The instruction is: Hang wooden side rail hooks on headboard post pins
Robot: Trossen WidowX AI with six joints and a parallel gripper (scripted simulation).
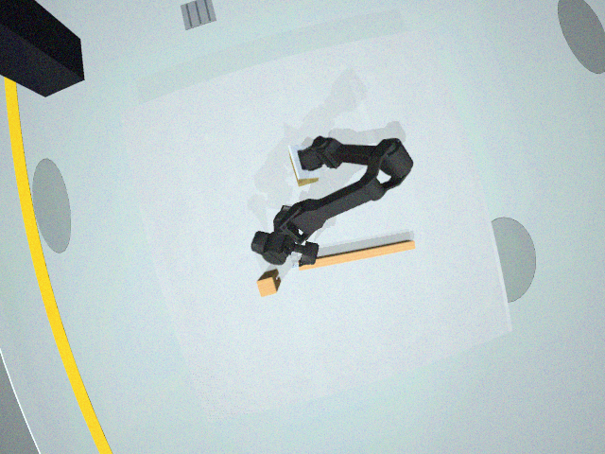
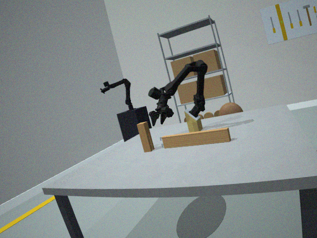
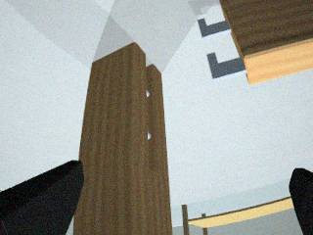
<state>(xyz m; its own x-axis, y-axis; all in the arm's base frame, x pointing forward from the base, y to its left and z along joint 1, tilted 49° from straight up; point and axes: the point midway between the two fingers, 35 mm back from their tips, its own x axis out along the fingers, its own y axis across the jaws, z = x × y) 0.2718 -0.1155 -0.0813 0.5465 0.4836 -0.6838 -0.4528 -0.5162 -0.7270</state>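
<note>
Right now the wooden headboard post is 70 mm to the right of my gripper tip, 50 mm below it and 50 mm ahead of it.
</note>
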